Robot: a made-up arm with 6 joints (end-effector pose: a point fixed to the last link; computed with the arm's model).
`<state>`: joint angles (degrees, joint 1 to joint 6).
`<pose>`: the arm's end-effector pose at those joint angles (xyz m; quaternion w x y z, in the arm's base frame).
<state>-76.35 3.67 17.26 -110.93 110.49 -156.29</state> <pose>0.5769 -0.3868 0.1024 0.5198 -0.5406 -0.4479 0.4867</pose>
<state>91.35 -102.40 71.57 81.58 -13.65 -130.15</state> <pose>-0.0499 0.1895 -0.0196 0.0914 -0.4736 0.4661 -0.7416</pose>
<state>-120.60 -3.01 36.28 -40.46 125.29 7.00</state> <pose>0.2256 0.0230 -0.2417 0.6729 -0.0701 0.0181 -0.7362</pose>
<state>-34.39 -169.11 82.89 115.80 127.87 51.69</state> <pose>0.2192 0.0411 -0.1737 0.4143 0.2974 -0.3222 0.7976</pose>
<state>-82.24 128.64 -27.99 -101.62 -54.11 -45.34</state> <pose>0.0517 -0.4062 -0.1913 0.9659 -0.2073 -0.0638 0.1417</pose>
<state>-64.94 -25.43 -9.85 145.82 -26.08 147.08</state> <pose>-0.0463 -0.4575 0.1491 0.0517 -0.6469 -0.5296 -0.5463</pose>
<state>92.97 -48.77 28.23 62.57 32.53 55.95</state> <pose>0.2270 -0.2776 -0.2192 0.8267 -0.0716 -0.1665 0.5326</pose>
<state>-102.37 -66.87 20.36 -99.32 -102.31 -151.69</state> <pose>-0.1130 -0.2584 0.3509 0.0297 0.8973 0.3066 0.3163</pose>
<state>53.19 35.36 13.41 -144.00 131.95 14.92</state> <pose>0.5517 -0.0473 0.0632 0.4576 -0.1705 -0.7498 0.4465</pose>
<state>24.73 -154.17 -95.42 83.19 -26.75 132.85</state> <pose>-0.0522 -0.3662 0.1235 0.5874 0.2122 0.5445 0.5598</pose>
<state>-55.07 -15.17 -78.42 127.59 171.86 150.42</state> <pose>0.4515 -0.2378 -0.0793 0.4504 -0.3376 -0.2498 0.7879</pose>
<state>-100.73 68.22 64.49 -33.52 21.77 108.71</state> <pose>-0.1361 -0.2993 0.3370 0.2730 -0.8970 0.0647 -0.3415</pose>
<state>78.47 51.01 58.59 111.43 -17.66 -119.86</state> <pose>0.0355 -0.4975 0.2638 0.4685 -0.0616 0.6826 0.5574</pose>
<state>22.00 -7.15 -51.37 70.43 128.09 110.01</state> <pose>-0.1391 -0.3073 0.1463 0.5983 0.3027 0.5497 0.4982</pose>
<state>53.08 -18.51 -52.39 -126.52 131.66 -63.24</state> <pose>0.6616 -0.1427 0.1896 0.2474 -0.4918 -0.5187 0.6541</pose>
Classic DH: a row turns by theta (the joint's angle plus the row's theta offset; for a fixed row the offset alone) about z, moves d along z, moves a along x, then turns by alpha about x. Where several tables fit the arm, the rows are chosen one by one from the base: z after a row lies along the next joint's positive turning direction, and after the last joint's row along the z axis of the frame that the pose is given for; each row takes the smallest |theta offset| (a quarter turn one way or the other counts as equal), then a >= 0, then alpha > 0; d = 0 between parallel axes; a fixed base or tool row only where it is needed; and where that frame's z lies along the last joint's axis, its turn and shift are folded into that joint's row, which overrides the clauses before.
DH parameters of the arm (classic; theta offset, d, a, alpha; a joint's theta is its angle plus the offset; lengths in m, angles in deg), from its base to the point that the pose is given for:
base (fixed): -36.67 0 0.2294 180
joint 1: -36.67 -0.164 -0.011 90
joint 2: 0 0.026 -0.034 -90
joint 3: 90 0.034 0.029 -90
joint 4: 63.43 0 0.0313 0
joint 5: -63.43 -0.06 0.006 -90
joint 6: 90 -0.01 0.185 90
tool (fixed): 180 -0.377 0 0

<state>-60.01 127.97 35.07 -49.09 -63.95 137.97</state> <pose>0.0059 0.0074 0.5031 0.2954 -0.5164 0.7705 -0.2288</pose>
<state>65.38 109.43 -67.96 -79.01 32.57 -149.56</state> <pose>-0.0220 0.2681 -0.0188 0.8634 0.4995 0.0712 0.0009</pose>
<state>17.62 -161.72 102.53 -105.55 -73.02 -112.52</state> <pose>-0.0610 -0.4388 0.2631 0.6828 -0.6705 0.2866 -0.0453</pose>
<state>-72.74 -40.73 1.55 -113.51 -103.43 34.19</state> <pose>0.5689 -0.0999 -0.0887 0.3034 0.2421 -0.2529 -0.8862</pose>
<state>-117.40 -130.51 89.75 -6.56 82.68 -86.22</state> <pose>0.5790 0.0197 -0.0309 0.5788 -0.0395 -0.7259 0.3696</pose>
